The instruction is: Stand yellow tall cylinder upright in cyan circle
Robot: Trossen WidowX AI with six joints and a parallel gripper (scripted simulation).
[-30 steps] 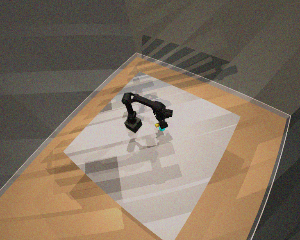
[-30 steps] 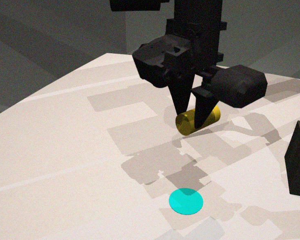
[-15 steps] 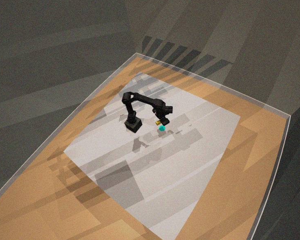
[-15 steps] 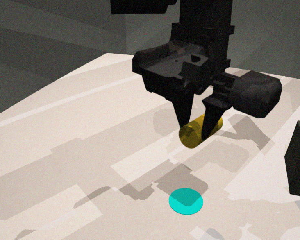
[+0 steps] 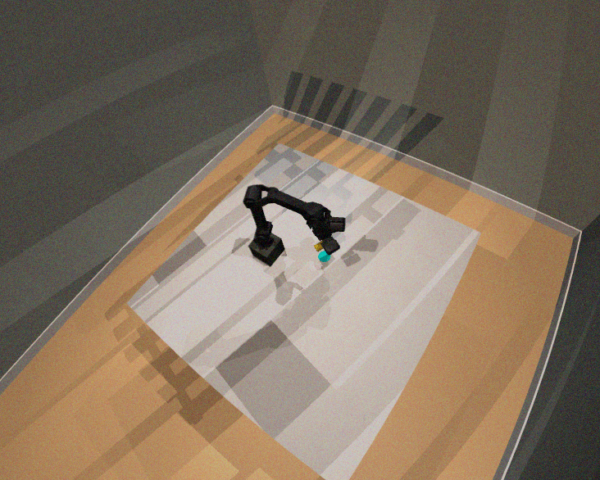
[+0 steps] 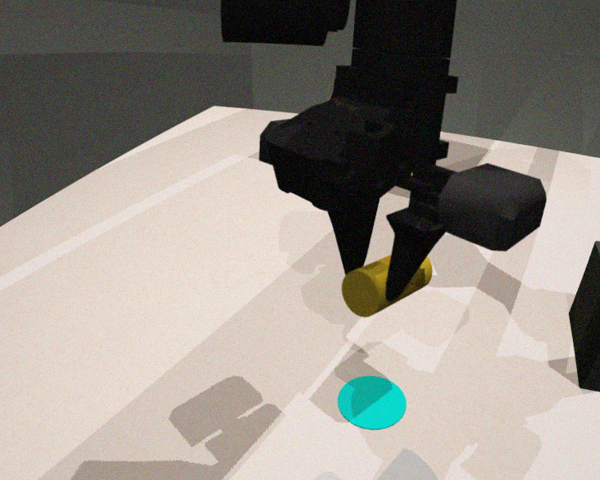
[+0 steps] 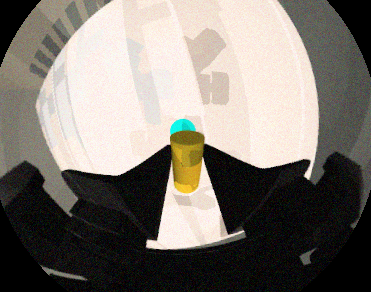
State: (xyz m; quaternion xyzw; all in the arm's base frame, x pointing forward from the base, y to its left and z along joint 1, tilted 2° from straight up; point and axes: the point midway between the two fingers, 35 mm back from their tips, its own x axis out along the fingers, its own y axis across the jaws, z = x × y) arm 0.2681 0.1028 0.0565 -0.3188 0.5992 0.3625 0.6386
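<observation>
Now: gripper tip 10 mm past the cyan circle, 10 mm to the left of it and 130 mm above it. Round my gripper tip: yellow tall cylinder (10 mm behind, 20 mm to the right).
</observation>
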